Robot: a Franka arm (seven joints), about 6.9 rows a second.
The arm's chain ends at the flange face. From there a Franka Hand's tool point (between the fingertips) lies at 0.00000 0.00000 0.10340 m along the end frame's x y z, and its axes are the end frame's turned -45 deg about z.
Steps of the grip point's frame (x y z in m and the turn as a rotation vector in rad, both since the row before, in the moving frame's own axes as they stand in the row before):
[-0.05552, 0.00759, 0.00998, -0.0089, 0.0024, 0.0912]
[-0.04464, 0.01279, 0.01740, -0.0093, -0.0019, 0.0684]
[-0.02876, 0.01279, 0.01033, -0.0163, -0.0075, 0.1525]
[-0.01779, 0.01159, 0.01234, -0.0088, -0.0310, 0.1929]
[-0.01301, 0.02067, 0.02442, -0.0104, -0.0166, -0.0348]
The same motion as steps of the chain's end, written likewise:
[-0.03470, 0.04411, 0.00998, -0.0046, 0.0080, 0.0912]
[-0.02303, 0.03977, 0.01740, -0.0079, 0.0052, 0.0684]
[-0.01180, 0.02760, 0.01035, -0.0168, 0.0062, 0.1525]
[-0.00249, 0.01804, 0.01239, -0.0281, -0.0157, 0.1929]
[0.00584, 0.02183, 0.02444, -0.0191, -0.0044, -0.0348]

